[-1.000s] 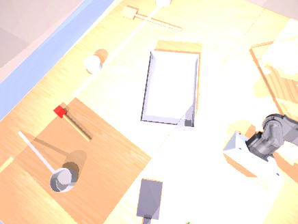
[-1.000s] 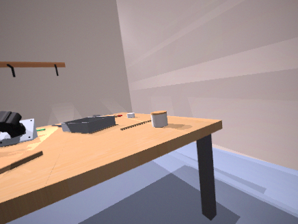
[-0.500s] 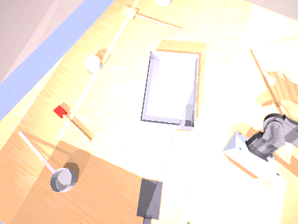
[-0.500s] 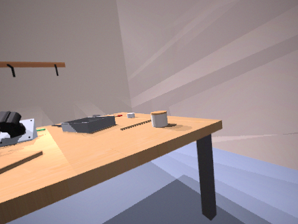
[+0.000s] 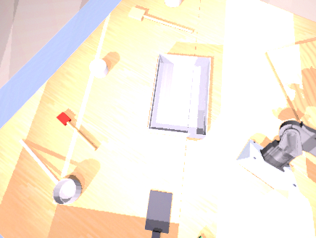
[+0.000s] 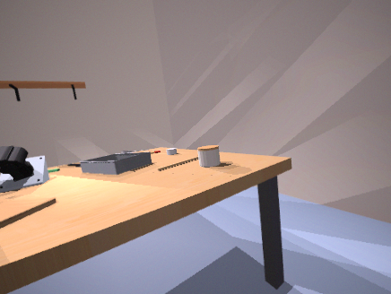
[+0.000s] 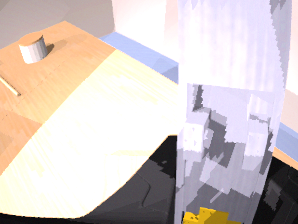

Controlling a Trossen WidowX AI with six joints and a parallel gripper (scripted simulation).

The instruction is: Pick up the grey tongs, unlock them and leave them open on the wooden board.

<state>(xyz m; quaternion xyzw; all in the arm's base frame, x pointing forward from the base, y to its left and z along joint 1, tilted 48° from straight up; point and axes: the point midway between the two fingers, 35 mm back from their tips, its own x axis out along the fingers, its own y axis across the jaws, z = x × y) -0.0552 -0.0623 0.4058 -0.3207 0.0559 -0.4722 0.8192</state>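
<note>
Right now the yellow lock piece is 3 cm to the left of my gripper tip, 2 cm behind it and 1 cm above it. The rest, counted from my gripper tip: wooden board 26 cm below; then grey roasting tin 42 cm ahead, 28 cm to the left, 24 cm below; then lidded white jar 67 cm ahead, 23 cm below, 15 cm to the right.
</note>
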